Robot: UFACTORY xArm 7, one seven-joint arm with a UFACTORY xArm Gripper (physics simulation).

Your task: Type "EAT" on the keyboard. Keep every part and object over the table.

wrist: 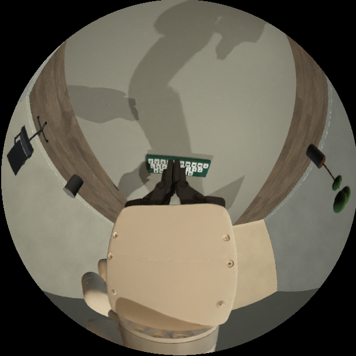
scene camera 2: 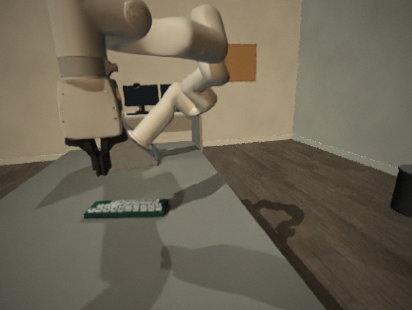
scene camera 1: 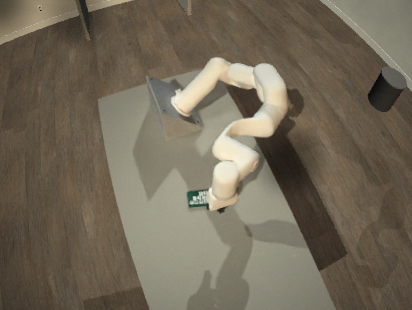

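Pixels of known places: gripper, fingertip midpoint: point(scene camera 2: 103, 173) point(scene camera 1: 220, 209); arm's base, link origin: point(scene camera 2: 139, 140) point(scene camera 1: 181, 106).
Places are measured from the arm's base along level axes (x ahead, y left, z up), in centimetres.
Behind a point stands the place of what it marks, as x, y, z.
A green keyboard point(scene camera 1: 197, 199) {42.5, -12.6, -8.0} point(scene camera 2: 131, 206) {45.0, -5.7, -7.6} point(wrist: 199, 167) with white letter keys lies flat on the grey table point(scene camera 1: 175, 250) {58.5, -30.6, -9.1} point(scene camera 2: 45, 255) {55.4, -22.6, -9.1} point(wrist: 235, 80). My gripper point(scene camera 1: 221, 210) {55.2, -9.4, 6.0} point(scene camera 2: 101, 174) {55.2, -9.4, 6.0} point(wrist: 174, 167) is shut with nothing between the fingers, and points down. In scene camera 2 the fingertips hang in the air, with a gap above the keyboard's left part. In the wrist view the fingers cover the keyboard's middle keys; an A key shows at the right end of the far row. In scene camera 1 the wrist hides the keyboard's right part.
The arm stands on a slanted grey base point(scene camera 1: 182, 131) {9.7, -4.0, -5.7} point(scene camera 2: 132, 156) {9.8, -3.8, -4.1} at the far end of the table. A black bin point(scene camera 1: 386, 90) point(scene camera 2: 403, 192) point(wrist: 73, 185) stands on the floor to the side. Monitors point(scene camera 2: 141, 95) stand on a desk at the back. A potted plant point(wrist: 342, 199) shows at the right.
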